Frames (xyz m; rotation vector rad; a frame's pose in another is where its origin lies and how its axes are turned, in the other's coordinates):
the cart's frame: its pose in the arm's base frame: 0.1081 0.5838 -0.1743 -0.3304 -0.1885 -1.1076
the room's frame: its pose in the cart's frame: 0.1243 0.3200 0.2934 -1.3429 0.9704 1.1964
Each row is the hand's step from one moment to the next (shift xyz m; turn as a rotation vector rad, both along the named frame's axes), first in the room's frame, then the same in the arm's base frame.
Working: the room's frame: its pose in the arm's base frame: 0.4545 0.7121 0.0855 -0.8680 1.5073 0.0693

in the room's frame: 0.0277 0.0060 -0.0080 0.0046 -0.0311 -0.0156
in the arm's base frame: -0.0065 -0.0129 -0.0257 0.0045 -0.0324 0.0126
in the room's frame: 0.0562 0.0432 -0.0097 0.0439 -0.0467 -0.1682
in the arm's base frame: -0.0247 -0.0008 -0.0671 -0.1089 -0.1429 0.0107
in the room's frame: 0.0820 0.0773 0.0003 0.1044 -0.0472 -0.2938
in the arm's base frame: -0.0318 0.0167 -0.1068 -0.2055 -0.2382 -0.0211
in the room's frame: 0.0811 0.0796 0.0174 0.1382 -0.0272 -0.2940
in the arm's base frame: -0.0190 0.0278 -0.1099 -0.2125 -0.2399 -0.0597
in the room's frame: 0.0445 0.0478 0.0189 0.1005 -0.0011 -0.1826
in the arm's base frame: -0.0049 0.0232 -0.0637 -0.1388 -0.1447 -0.0571
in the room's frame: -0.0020 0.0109 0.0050 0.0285 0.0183 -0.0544
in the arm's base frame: -0.0020 0.0113 -0.0040 -0.0517 -0.0292 -0.0241
